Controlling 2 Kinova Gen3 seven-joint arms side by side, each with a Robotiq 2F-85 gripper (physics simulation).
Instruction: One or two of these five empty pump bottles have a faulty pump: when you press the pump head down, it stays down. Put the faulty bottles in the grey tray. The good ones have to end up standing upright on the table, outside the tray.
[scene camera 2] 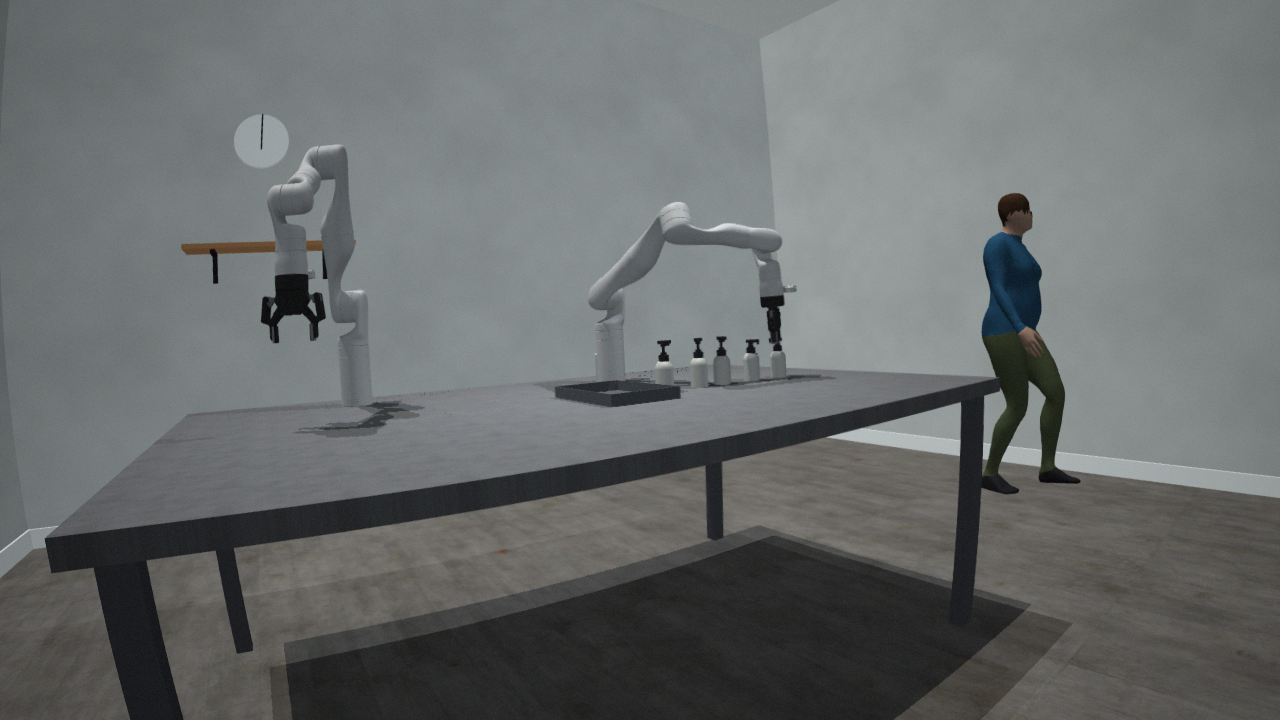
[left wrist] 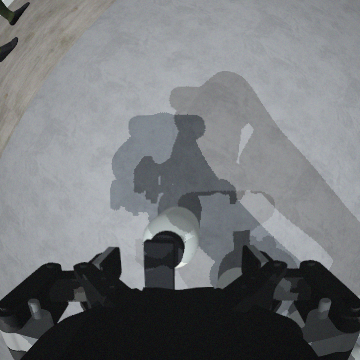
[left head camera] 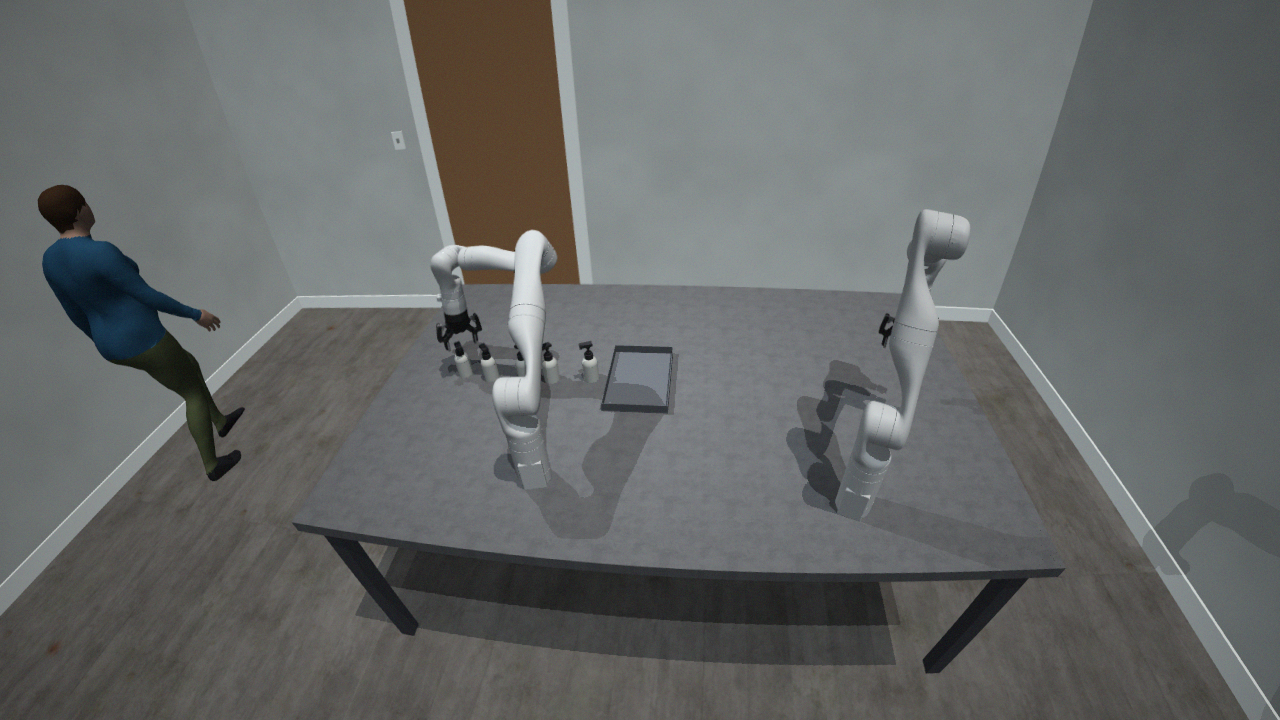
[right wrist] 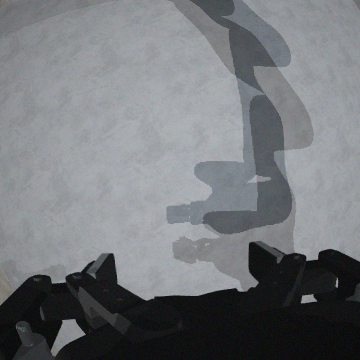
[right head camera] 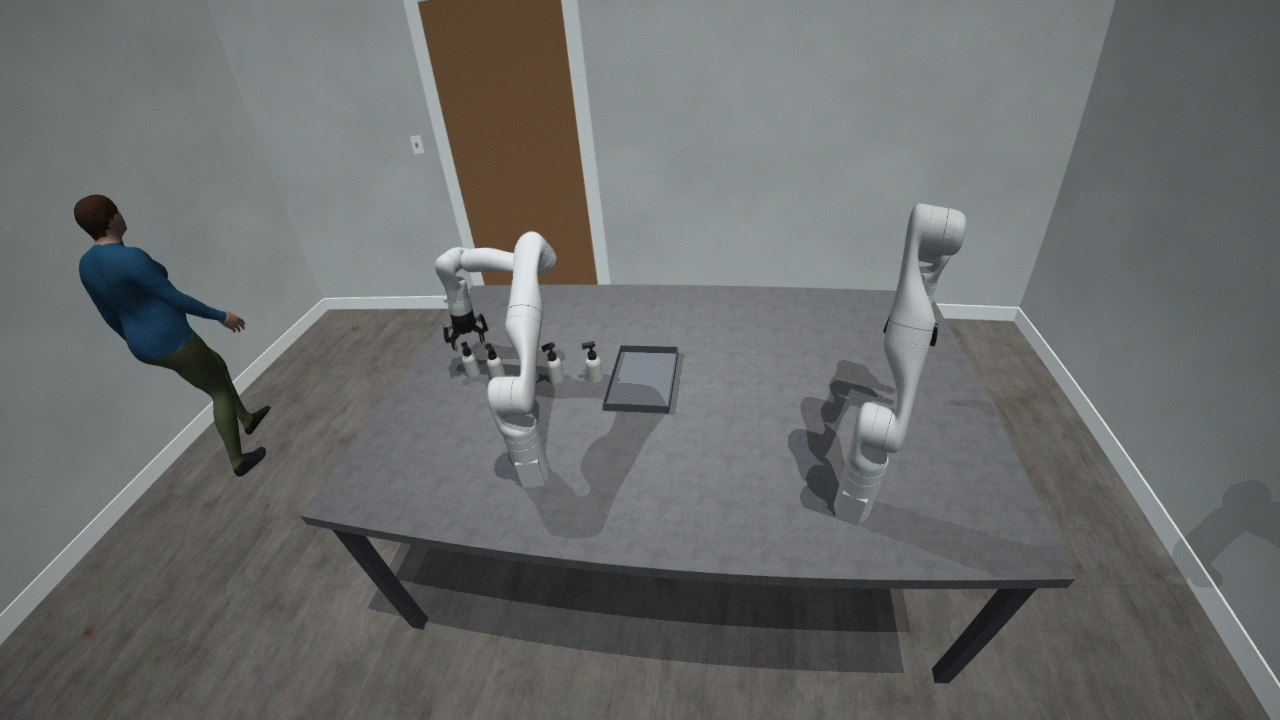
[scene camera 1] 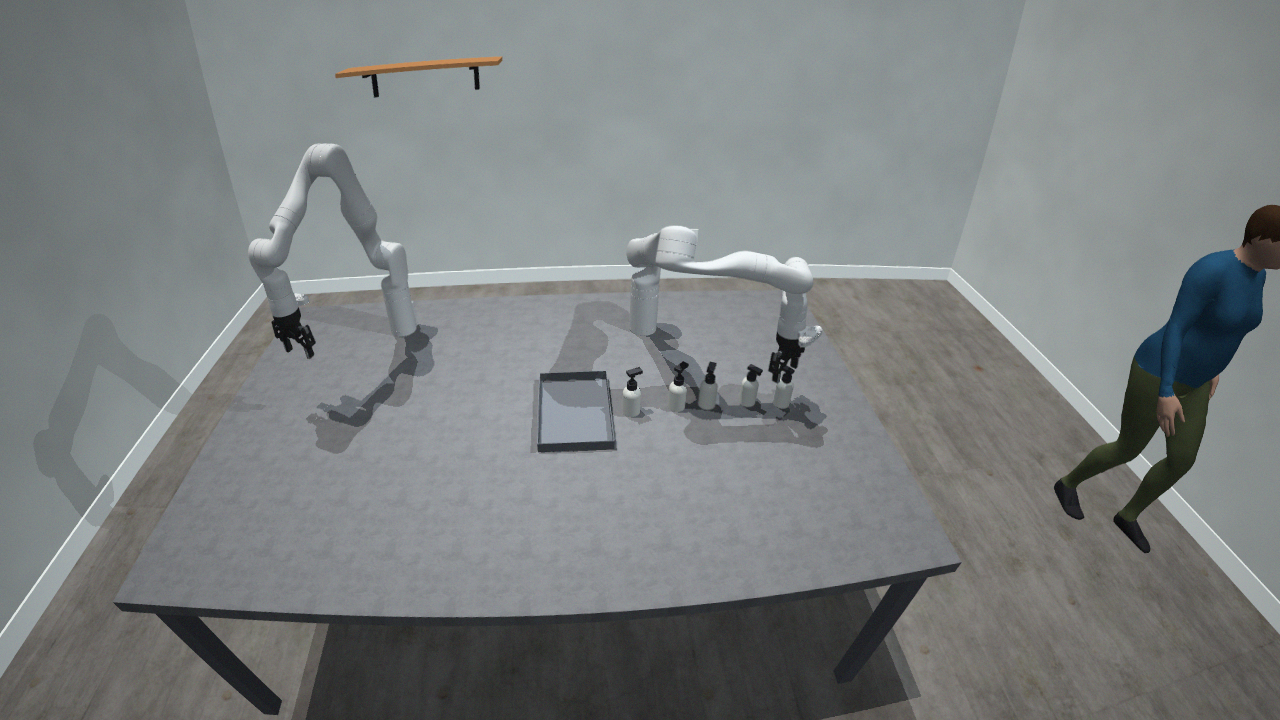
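Where they show: left gripper, fingertip midpoint: (scene camera 2: 776,342) (left wrist: 180,260) (left head camera: 462,346) (right head camera: 469,346) (scene camera 1: 784,374); right gripper, fingertip midpoint: (scene camera 2: 294,342) (right wrist: 182,263) (scene camera 1: 300,354); left arm's base, origin of the base link: (left head camera: 535,475) (right head camera: 534,474) (scene camera 1: 642,328); right arm's base, origin of the base link: (scene camera 2: 357,404) (left head camera: 852,504) (right head camera: 852,508) (scene camera 1: 404,329).
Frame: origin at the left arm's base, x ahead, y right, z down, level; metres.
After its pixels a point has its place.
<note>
Five white pump bottles with black heads stand upright in a row beside the grey tray (left head camera: 634,409) @(x 0.193, y 0.306, z -0.010 m) (scene camera 1: 576,445) @(x 0.482, y 0.387, z -0.019 m) (scene camera 2: 581,396) @(x 0.314, y 0.444, z -0.014 m). In scene camera 1 they are, from the tray outward, a first bottle (scene camera 1: 631,400) @(x 0.406, y 0.205, z -0.059 m), a second bottle (scene camera 1: 677,394) @(x 0.430, y 0.079, z -0.064 m), a third bottle (scene camera 1: 708,394) @(x 0.452, y -0.008, z -0.056 m), a fourth bottle (scene camera 1: 750,391) @(x 0.484, y -0.127, z -0.058 m), whose head looks lower on its collar, and the end bottle (scene camera 1: 783,394) @(x 0.525, y -0.216, z -0.052 m) (scene camera 2: 778,362) @(x 0.518, y -0.211, z -0.049 m) (left wrist: 170,225) @(x 0.522, y -0.236, z -0.081 m). My left gripper (scene camera 1: 782,374) @(x 0.508, y -0.219, z -0.112 m) (scene camera 2: 774,340) @(x 0.508, y -0.219, z -0.112 m) (left wrist: 180,260) @(x 0.508, y -0.219, z -0.112 m) is open, pointing down at the end bottle's pump head, which lies between its fingers in the left wrist view. My right gripper (scene camera 2: 294,338) @(x 0.065, y 1.082, z -0.193 m) (right wrist: 182,263) @(x 0.065, y 1.082, z -0.193 m) is open and empty, high above the table.
The neighbouring fourth bottle (left wrist: 230,276) @(x 0.479, y -0.157, z -0.024 m) partly shows near one left finger in the left wrist view. The left arm hides part of the row in both head views. A person (scene camera 1: 1203,313) (scene camera 2: 1014,286) stands beyond the table end nearest the bottles.
</note>
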